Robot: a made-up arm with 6 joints.
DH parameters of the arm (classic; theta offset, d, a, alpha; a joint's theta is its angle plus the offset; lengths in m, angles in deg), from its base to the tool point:
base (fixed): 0 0 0 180
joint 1: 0 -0.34 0.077 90
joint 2: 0 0.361 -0.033 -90
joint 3: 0 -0.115 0.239 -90
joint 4: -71.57 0 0.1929 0
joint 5: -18.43 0.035 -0.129 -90
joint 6: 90 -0.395 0.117 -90
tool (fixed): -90 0.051 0 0
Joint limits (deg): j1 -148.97..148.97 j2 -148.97..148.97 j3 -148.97..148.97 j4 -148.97..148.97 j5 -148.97..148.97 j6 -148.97..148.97
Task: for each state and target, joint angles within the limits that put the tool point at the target. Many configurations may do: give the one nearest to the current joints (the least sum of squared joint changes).
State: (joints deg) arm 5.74 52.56 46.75 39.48 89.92 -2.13
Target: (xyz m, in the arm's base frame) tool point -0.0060 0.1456 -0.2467
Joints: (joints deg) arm 4.67 54.98 34.75 36.99 90.71 -2.18
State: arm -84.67 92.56 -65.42 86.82 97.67 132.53
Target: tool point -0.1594 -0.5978 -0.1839
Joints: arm -124.68 111.57 -21.37 66.92 84.07 131.69
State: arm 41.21 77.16 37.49 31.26 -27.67 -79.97
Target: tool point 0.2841 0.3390 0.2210
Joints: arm 55.08 76.80 1.32 47.04 -0.52 -59.44
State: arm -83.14 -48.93 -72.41 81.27 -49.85 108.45
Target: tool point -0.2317 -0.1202 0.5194
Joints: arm -106.56 -47.68 -48.30 88.98 -65.77 114.46
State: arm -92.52 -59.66 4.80 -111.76 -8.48 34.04
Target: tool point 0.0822 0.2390 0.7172
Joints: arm -61.82 -41.29 39.13 -126.03 -22.30 45.32
